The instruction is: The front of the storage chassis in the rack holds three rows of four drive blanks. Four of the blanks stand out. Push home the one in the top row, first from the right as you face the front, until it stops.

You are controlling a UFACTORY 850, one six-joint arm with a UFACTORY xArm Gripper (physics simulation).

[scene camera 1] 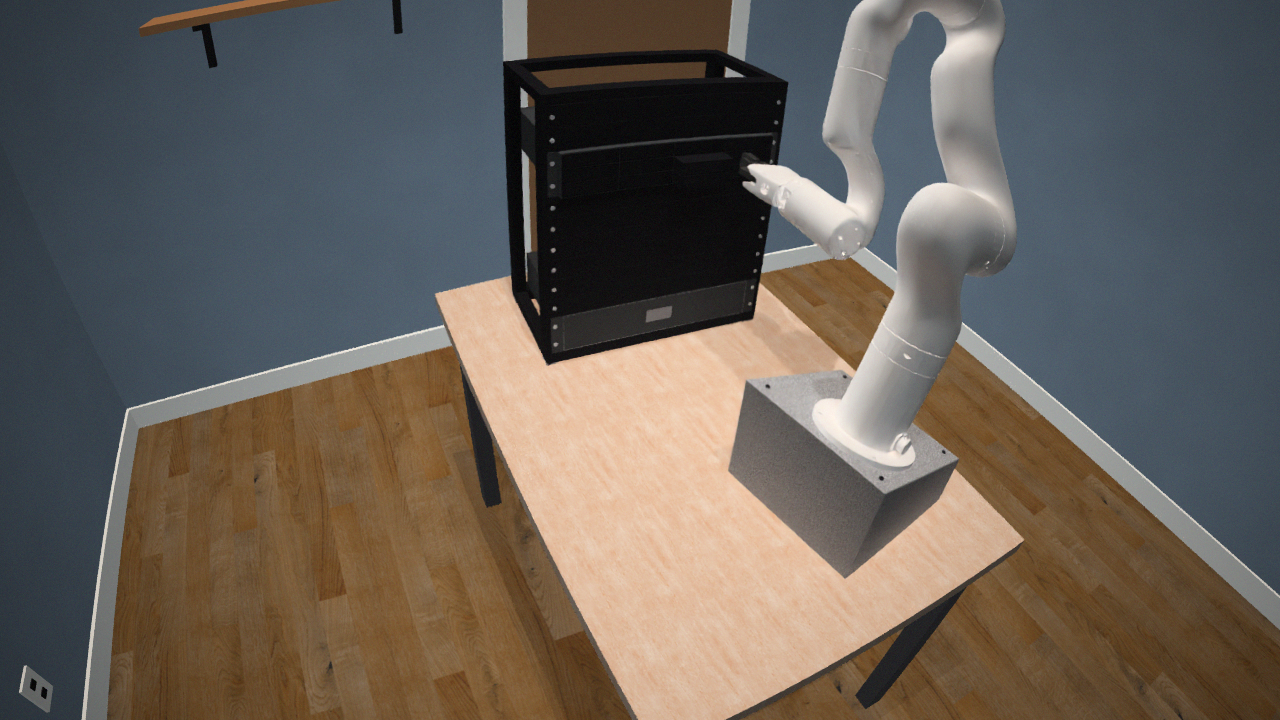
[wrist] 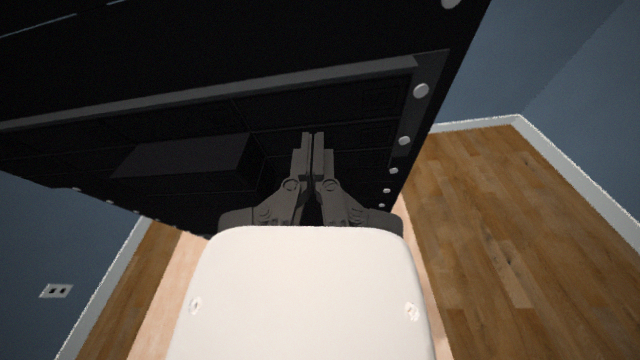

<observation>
my gripper: scene camera 1; wrist
black rack: scene camera 1; wrist
same spot on black rack: (wrist: 179, 118) = (scene camera 1: 705, 144)
same spot on my gripper: (scene camera 1: 747, 159) = (wrist: 298, 160)
</observation>
